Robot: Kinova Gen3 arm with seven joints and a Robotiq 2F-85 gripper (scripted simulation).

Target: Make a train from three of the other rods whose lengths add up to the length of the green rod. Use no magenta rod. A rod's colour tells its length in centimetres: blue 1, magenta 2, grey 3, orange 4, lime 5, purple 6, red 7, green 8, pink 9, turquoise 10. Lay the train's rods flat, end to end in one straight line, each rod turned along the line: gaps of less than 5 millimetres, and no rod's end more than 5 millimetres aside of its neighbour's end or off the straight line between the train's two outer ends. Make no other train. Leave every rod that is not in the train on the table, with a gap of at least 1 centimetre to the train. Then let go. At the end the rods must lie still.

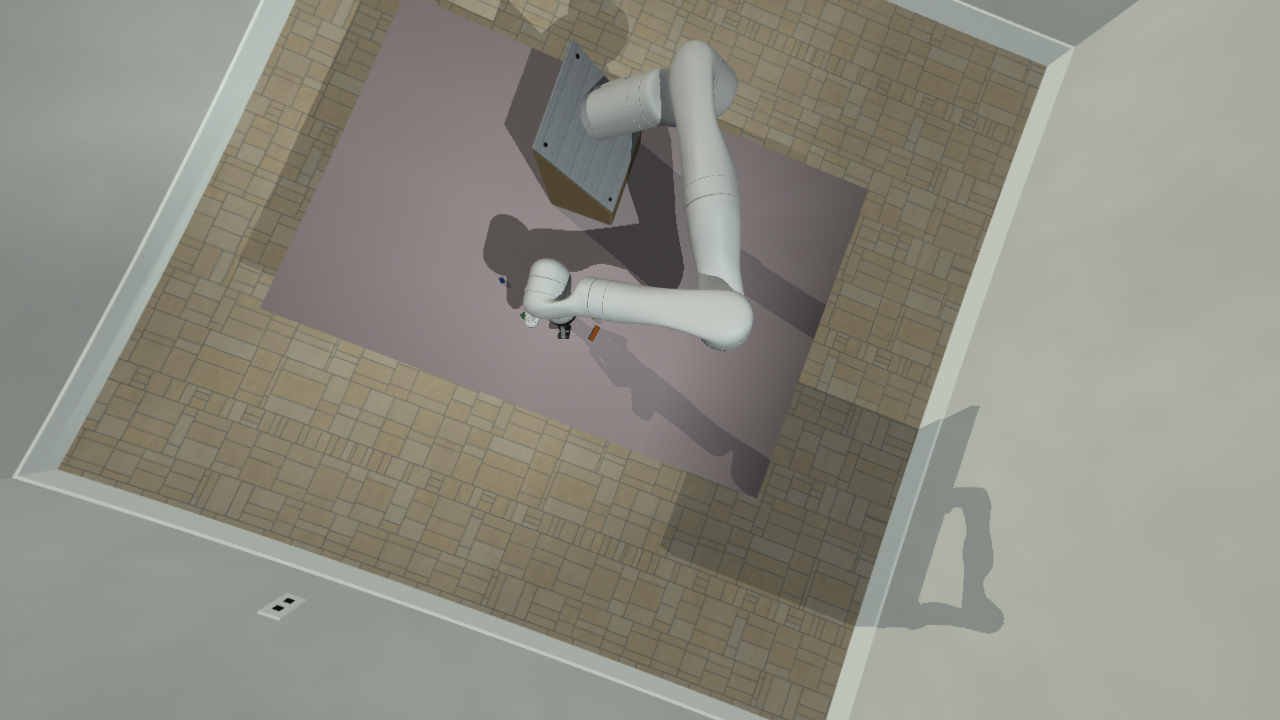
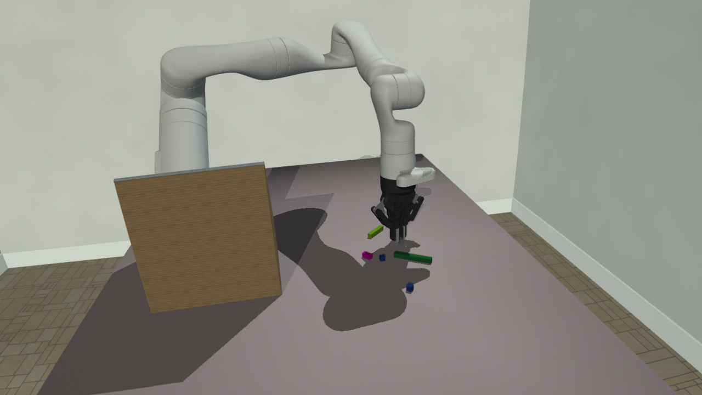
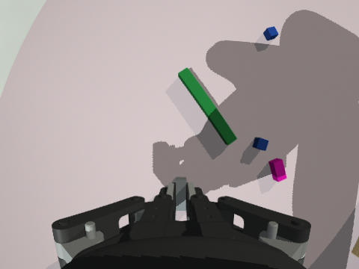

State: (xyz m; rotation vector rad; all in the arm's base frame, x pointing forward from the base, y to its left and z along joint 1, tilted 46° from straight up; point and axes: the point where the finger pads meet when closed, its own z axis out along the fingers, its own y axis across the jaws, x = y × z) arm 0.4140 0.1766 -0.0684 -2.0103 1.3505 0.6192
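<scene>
Right now my hand is 50 mm to the right of the lime rod, 40 mm past it and 10 mm above it. From my hand the other things lie so: grey rod: 10 mm below; green rod: 80 mm to the right, 10 mm below, 10 mm ahead; orange rod: 80 mm to the left, 10 mm below, 10 mm ahead.
</scene>
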